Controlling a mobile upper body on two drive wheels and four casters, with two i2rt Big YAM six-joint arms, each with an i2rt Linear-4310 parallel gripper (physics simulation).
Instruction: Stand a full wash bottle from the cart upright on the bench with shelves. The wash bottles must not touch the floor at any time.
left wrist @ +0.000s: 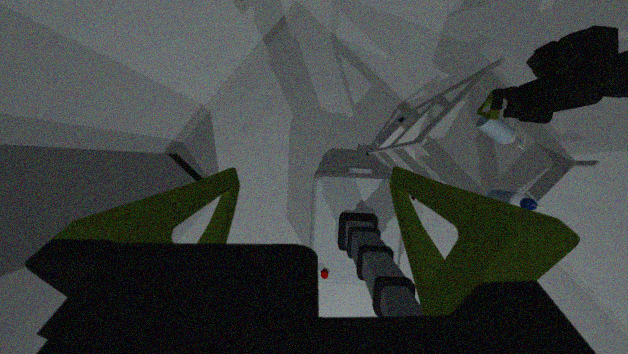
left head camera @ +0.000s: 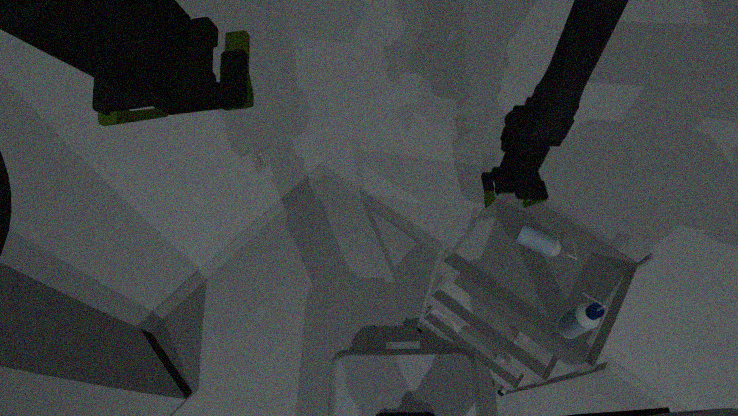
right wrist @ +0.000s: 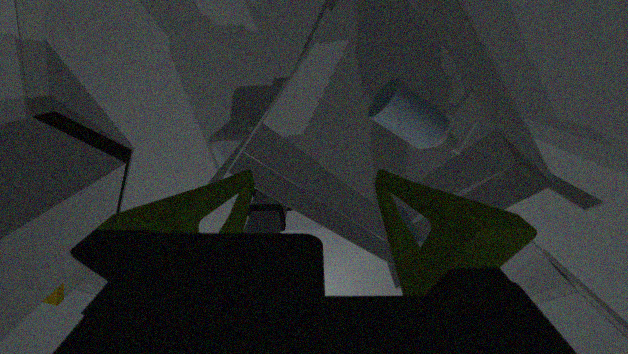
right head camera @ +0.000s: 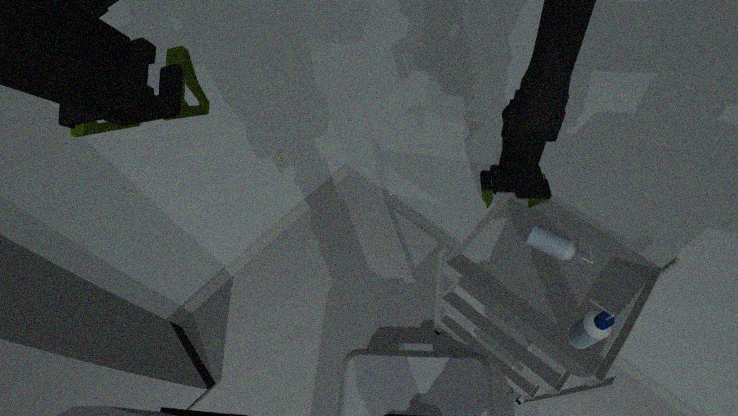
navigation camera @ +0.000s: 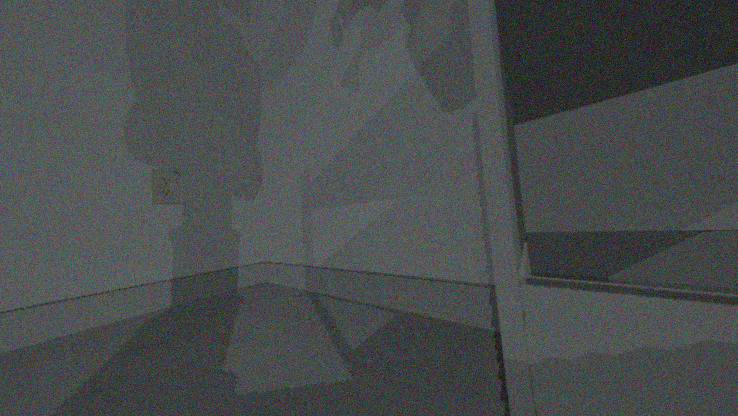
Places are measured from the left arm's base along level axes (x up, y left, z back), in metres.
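Pixels of known places: left gripper, fingertip midpoint: [left wrist: 314, 176] [left head camera: 208, 105] [right head camera: 172, 114]; right gripper, fingertip midpoint: [left wrist: 494, 113] [left head camera: 504, 205] [right wrist: 314, 176] [right head camera: 508, 205].
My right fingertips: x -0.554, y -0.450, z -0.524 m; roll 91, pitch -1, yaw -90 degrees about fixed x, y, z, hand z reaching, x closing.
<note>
Ahead of a thing's pixels: the offset from my right fingertips to its top centre.
A pale wash bottle {dx -0.130, dy -0.174, dz +0.017 m} [left head camera: 538, 241] [right head camera: 550, 242] [left wrist: 497, 130] [right wrist: 412, 117] lies on its side on top of the cart [left head camera: 611, 321] [right head camera: 630, 326] [right wrist: 575, 192]; its fill cannot be told. Another wash bottle with a blue cap {dx -0.019, dy -0.174, dz +0.237 m} [left head camera: 581, 317] [right head camera: 590, 328] [left wrist: 528, 204] stands upright near the cart's far-right rail. My right gripper [left head camera: 508, 202] [right head camera: 510, 203] [left wrist: 494, 113] [right wrist: 314, 176] is open and empty above the cart's edge, close to the lying bottle but apart from it. My left gripper [left wrist: 314, 176] is open and empty, well left of the cart. The bench with shelves cannot be made out for certain.
In the head views, a large grey box-like body [left head camera: 62, 315] [right head camera: 62, 330] is at the lower left. A grey tray-like body [left head camera: 403, 353] [right head camera: 416, 355] is beside the cart. The navigation view shows a pale upright post [navigation camera: 496, 155] and a wall outlet {dx -0.398, dy +0.855, dz -0.589 m} [navigation camera: 166, 187].
</note>
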